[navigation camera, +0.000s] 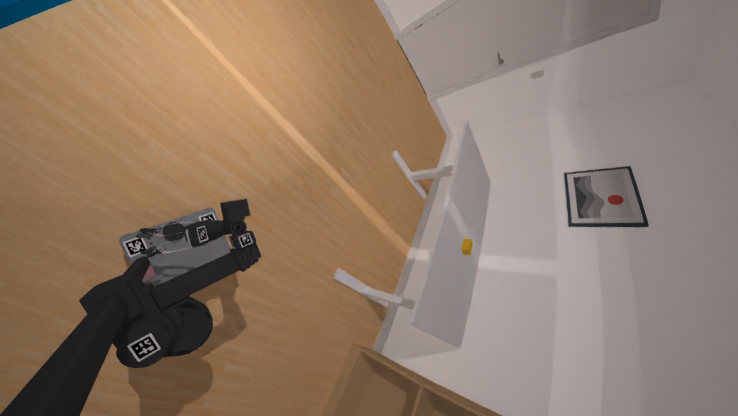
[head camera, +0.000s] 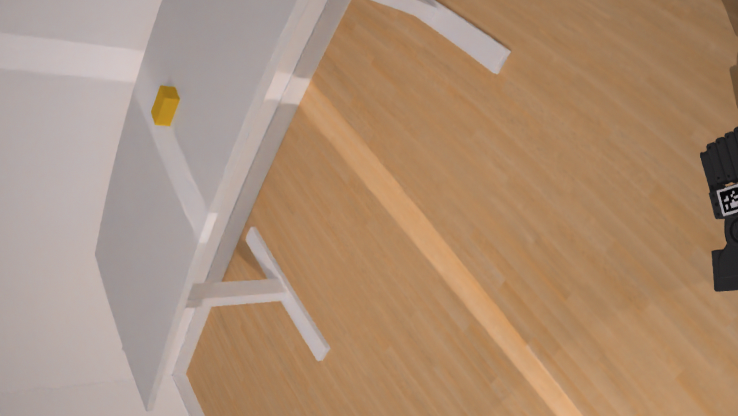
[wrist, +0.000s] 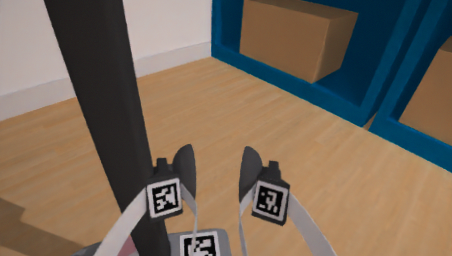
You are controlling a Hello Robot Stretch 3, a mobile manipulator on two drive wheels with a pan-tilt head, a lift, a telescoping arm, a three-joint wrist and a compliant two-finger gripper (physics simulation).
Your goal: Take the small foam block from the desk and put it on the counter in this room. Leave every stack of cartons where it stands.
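Places are measured from the robot's base along level axes (x ahead, y left, z up), in millimetres.
Pixels of known places: gripper, fingertip midpoint: (navigation camera: 139, 244) (wrist: 217, 164); robot's base, link origin: (navigation camera: 174, 230).
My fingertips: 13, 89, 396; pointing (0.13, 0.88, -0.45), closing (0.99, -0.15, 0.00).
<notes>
For each thing: its top centre in the pictures, then the offset to it from my fingertips, as dx, dy, dz. Level surfaces: height alone.
- small yellow foam block, top centre: (head camera: 157, 105) (navigation camera: 470, 246) -683, -1417, +369
- white-legged desk, surface height: dz +324
- brown carton, top centre: (wrist: 300, 5) +519, +993, -50
A small yellow foam block (head camera: 164, 107) (navigation camera: 466, 247) lies on the grey top of a white-legged desk (head camera: 139, 289) (navigation camera: 447, 304), near the long edge on the wall side. My gripper (wrist: 217, 164) is open, with wooden floor showing between its fingertips. In the navigation view, my gripper (navigation camera: 148, 241) is folded back over the robot's base, well apart from the desk, with the floor between them. No counter can be made out in these views.
A blue shelf unit (wrist: 295, 91) holds a brown carton (wrist: 285, 42) and another carton (wrist: 432, 95). A brown wooden unit with compartments (navigation camera: 428, 387) stands near the desk's end. Desk feet (head camera: 465, 33) (head camera: 304, 322) reach over the floor. A framed picture (navigation camera: 604, 196) hangs above the desk.
</notes>
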